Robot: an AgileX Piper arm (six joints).
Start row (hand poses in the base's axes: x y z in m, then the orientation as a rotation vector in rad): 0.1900 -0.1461 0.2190 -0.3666 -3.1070 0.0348
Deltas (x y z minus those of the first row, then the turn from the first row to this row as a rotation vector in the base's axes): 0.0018 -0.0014 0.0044 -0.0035 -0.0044 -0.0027; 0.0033 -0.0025 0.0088 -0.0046 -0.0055 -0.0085; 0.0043 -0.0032 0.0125 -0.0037 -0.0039 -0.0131; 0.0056 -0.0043 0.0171 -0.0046 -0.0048 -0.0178; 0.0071 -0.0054 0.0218 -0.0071 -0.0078 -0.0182; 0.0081 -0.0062 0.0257 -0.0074 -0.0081 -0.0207; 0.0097 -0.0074 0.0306 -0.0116 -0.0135 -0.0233; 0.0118 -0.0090 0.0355 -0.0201 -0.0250 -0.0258; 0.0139 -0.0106 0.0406 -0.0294 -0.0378 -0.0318; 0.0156 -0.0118 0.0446 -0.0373 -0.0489 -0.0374; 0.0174 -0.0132 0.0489 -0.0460 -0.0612 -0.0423; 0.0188 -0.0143 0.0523 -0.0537 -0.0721 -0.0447; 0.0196 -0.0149 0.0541 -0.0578 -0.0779 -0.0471; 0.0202 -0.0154 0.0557 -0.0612 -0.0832 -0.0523
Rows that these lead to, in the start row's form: 0.1918 -0.1475 0.2234 -0.3715 -3.1112 0.0395; 0.1933 -0.1486 0.2278 -0.3807 -3.1112 0.0409; 0.1943 -0.1493 0.2315 -0.3876 -3.1086 0.0398; 0.1956 -0.1504 0.2361 -0.3950 -3.1086 0.0410; 0.1971 -0.1515 0.2408 -0.3961 -3.1117 0.0443; 0.1981 -0.1523 0.2447 -0.4000 -3.1115 0.0447; 0.1997 -0.1535 0.2496 0.4045 3.1134 -0.0503; 0.2018 -0.1551 0.2545 0.4071 3.1003 -0.0612; 0.2039 -0.1567 0.2596 0.4148 3.0852 -0.0729; 0.2056 -0.1579 0.2636 0.4221 3.0720 -0.0827; 0.2074 -0.1593 0.2679 0.4281 3.0575 -0.0934; 0.2088 -0.1604 0.2713 0.4303 3.0451 -0.1028; 0.2096 -0.1610 0.2731 0.4332 3.0382 -0.1078; 0.2102 -0.1615 0.2747 0.4404 3.0314 -0.1118
